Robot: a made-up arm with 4 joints.
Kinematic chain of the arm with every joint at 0, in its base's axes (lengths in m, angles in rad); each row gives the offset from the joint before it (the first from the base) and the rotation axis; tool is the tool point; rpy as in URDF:
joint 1: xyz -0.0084 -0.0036 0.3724 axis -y
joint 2: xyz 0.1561 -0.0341 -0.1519 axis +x
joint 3: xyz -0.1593 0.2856 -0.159 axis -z
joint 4: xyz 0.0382 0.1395 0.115 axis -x
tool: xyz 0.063 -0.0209 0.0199 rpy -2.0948 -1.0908 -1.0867
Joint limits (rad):
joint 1: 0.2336..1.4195
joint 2: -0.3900..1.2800
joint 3: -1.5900..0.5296
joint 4: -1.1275..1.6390
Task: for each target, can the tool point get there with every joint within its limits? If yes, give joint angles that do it. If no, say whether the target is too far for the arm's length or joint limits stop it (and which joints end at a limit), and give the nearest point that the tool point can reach.
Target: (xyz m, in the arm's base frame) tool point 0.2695 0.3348 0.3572
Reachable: yes | joints 0.9826 -0.1916 0.3610 0.8862
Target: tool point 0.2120 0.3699 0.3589
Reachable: yes | joints 1.1006 -0.0578 -0.0844 -0.1335
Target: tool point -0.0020 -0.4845 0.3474
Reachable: no: joint limits stop it (at a limit: joint 1, joint 2, joint 3) | nearest point 0.0946 0.0799 0.5691 | short by 0.614 m
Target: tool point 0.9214 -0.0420 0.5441
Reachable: no: too far | nearest point 0.3429 0.2484 0.4373 | short by 0.656 m
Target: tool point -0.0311 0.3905 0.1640
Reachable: yes | joints 0.4540 -0.0207 -1.2479 1.1216
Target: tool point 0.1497 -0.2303 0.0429
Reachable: no: joint limits stop it (at a limit: joint 1, joint 2, joint 3, joint 4) | nearest point 0.2048 0.2484 0.0857 | short by 0.484 m
